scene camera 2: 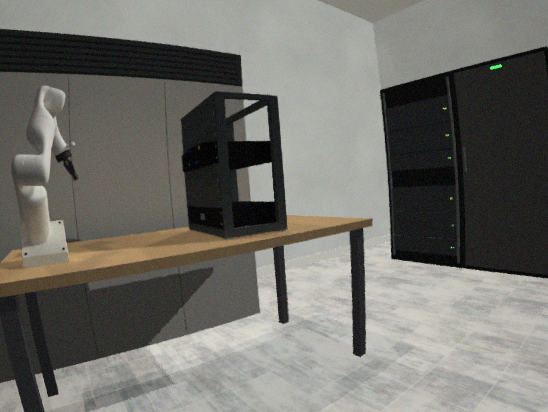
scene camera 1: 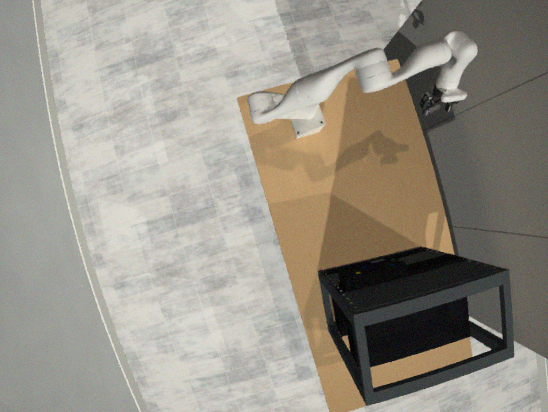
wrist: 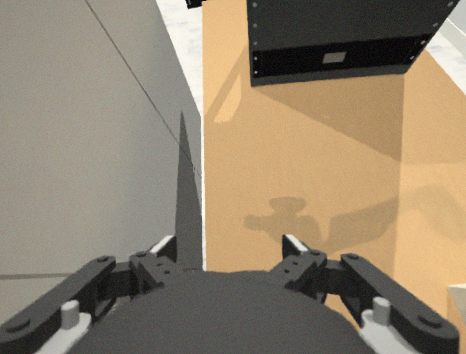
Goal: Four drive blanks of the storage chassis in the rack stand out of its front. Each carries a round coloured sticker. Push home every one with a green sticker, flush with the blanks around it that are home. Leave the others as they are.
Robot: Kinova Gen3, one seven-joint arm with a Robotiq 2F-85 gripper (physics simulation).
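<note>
The rack point(scene camera 1: 363, 355) point(scene camera 2: 226, 175) point(wrist: 325, 79) stands at the far end of the table. The storage chassis point(scene camera 2: 201, 156) is the black unit in its upper half. Small coloured spots show on its front: a yellow sticker point(scene camera 1: 358, 273) point(scene camera 2: 198, 148), a green one point(scene camera 2: 189, 164) and a blue one close to the green. The single blanks, and how far each stands out, are too small and dark to tell. In the wrist view the chassis does not show. My gripper point(scene camera 1: 436, 106) point(scene camera 2: 76, 177) point(wrist: 229, 247) is open and empty, well away from the rack front, tilted downward beyond the table's long edge.
The wooden table point(scene camera 1: 380, 210) point(scene camera 2: 165, 245) point(wrist: 300, 140) carries the arm base point(scene camera 1: 308, 124) point(scene camera 2: 45, 245) at the other end. A lower unit with a pale square label point(scene camera 2: 202, 216) point(wrist: 334, 57) sits low in the rack. A grey panelled wall point(scene camera 2: 120, 150) point(wrist: 90, 150) runs alongside the table.
</note>
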